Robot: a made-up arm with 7 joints.
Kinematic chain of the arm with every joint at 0, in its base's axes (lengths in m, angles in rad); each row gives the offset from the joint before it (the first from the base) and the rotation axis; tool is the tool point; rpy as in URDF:
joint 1: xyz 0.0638 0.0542 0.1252 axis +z
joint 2: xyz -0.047 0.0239 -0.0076 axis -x
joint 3: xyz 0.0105 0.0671 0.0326 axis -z
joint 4: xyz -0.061 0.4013 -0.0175 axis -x
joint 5: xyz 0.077 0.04 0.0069 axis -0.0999 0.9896 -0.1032
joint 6: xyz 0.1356 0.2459 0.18 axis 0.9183 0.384 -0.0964
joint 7: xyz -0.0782 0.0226 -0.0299 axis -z
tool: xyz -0.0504 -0.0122 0.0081 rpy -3.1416 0 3.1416
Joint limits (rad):
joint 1: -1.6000..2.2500
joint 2: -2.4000..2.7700
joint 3: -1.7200..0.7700
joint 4: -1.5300..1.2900
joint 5: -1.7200..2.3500
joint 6: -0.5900..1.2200
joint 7: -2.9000..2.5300
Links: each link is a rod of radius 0.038 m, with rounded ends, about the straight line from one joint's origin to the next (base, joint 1, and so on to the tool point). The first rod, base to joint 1, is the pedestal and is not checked.
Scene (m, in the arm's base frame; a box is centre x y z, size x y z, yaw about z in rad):
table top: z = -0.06
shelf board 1: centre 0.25 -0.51 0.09 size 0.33 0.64 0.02 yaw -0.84
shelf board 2: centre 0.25 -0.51 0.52 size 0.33 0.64 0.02 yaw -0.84
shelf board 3: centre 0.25 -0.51 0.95 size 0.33 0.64 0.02 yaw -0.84
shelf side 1: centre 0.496 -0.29 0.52 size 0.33 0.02 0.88 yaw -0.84
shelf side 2: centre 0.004 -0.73 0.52 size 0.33 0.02 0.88 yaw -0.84
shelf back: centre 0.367 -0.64 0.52 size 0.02 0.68 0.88 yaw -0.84
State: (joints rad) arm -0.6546 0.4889 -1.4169 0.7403 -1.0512 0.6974 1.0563
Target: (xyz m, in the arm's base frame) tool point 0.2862 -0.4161 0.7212
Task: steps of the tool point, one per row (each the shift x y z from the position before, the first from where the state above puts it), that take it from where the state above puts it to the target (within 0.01 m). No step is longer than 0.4 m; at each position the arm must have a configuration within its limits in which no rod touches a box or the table.
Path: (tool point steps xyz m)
1: -0.0547 -0.0330 0.0171
2: -0.0568 -0.0643 0.0850
3: -0.0399 -0.1223 0.1386
4: 0.0166 -0.1868 0.1645
5: 0.1142 -0.2236 0.1551
6: 0.2291 -0.2029 0.1103
7: 0.3202 -0.1151 0.0382
8: 0.3471 0.0192 -0.0476

